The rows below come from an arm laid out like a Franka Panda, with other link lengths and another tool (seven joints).
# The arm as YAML. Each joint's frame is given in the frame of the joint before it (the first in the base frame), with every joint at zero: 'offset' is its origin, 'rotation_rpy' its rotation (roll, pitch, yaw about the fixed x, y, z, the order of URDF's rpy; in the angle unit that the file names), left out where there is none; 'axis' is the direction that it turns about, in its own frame. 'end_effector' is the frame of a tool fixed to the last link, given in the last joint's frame.
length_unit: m
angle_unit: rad
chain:
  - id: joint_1
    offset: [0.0, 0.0, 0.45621]
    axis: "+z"
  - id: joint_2
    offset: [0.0, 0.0, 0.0]
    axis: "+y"
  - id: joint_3
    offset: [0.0, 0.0, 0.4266]
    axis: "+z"
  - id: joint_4
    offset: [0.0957, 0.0, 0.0]
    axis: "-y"
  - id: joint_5
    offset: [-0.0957, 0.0, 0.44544]
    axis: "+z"
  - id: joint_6
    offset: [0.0, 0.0, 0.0]
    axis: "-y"
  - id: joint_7
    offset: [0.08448, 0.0, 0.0]
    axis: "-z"
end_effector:
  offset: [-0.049, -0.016, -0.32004]
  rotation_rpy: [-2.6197, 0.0, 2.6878]
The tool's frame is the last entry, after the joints.
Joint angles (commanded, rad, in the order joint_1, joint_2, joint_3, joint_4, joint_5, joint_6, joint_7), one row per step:
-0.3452, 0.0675, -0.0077, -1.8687, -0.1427, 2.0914, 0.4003
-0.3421, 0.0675, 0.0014, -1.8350, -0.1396, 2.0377, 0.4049
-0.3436, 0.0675, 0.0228, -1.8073, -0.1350, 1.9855, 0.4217
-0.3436, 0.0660, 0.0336, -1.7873, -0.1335, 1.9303, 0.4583
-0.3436, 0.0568, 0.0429, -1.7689, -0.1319, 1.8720, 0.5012
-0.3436, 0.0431, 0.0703, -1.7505, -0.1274, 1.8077, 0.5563
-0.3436, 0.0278, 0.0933, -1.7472, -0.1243, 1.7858, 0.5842
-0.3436, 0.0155, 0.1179, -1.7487, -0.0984, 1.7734, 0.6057
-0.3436, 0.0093, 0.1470, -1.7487, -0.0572, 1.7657, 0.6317
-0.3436, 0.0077, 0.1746, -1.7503, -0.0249, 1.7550, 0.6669
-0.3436, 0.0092, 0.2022, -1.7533, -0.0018, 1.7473, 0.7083
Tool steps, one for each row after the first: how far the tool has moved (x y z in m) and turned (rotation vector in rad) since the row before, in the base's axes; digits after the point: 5 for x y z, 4 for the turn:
-0.00097, 0.00848, 0.01360, 0.0080, 0.0172, -0.0005
-0.00095, 0.01485, 0.01059, 0.0125, 0.0189, -0.0049
-0.00701, 0.01073, 0.00763, 0.0122, 0.0262, -0.0328
-0.00955, 0.01079, 0.01182, 0.0098, 0.0230, -0.0410
-0.00818, 0.02319, 0.01445, 0.0116, 0.0225, -0.0363
-0.00226, 0.01716, 0.00984, 0.0023, -0.0008, -0.0080
0.00060, 0.02419, 0.00557, 0.0237, -0.0065, -0.0032
0.00399, 0.03107, 0.00298, 0.0391, -0.0088, -0.0052
0.00153, 0.02813, -0.00014, 0.0329, 0.0034, -0.0140
0.00115, 0.02541, -0.00225, 0.0243, 0.0080, -0.0182

